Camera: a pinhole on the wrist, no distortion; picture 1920 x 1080 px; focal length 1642.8 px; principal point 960.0 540.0 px. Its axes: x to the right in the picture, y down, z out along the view. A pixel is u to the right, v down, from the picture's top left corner.
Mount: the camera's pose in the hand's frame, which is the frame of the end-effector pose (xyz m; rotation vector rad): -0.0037 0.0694 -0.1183 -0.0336 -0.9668 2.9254
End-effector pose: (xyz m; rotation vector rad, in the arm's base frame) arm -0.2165 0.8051 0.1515 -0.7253 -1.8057 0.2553
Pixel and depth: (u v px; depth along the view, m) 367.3 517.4 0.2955
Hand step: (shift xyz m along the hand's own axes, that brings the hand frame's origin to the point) 0.0912 -0.1099 0.1216
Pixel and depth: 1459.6 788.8 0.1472
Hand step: -0.0553 -0.0331 -0.0135
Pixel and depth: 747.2 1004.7 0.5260
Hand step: 0.0359 -0.3670 0.2155
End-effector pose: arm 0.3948 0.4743 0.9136 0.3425 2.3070 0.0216
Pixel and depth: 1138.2 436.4 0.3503
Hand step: -0.0544 -0.1188 0.1761
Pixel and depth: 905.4 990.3 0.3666
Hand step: -0.0111 -0.2299 0.1162
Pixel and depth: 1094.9 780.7 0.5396
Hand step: -0.0733 -0.3120 0.2678
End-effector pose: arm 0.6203 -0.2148 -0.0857 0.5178 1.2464 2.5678
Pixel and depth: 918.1 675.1 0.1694
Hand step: -0.0068 -0.0428 0.0094
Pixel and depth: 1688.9 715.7 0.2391
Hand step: -0.1203 -0.0865 0.0583
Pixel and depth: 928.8 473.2 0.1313
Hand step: -0.0061 -0.0046 -0.0097
